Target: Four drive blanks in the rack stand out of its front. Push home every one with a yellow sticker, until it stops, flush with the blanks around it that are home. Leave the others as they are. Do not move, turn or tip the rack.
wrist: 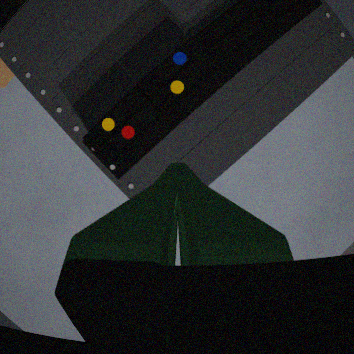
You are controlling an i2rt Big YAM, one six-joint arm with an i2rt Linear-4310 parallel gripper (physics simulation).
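Observation:
The dark grey rack (255, 115) lies slanted across the upper part of the wrist view, its face in deep shadow. Four round stickers show on the dark blanks: a blue sticker (180, 58), a yellow sticker (177, 87) just below it, another yellow sticker (108, 124) further left, and a red sticker (128, 132) close beside that one. How far each blank stands out is hard to tell in the dark. My gripper (177, 174) is shut and empty. Its dark green fingertips point up the view and overlap the rack's lower edge, below the stickers. Whether they touch the rack cannot be told.
Rows of small pale dots (59, 110) run along the rack's left edge and at its upper right corner. A pale grey surface (45, 185) lies on both sides of the rack. A tan patch (4, 74) shows at the left edge.

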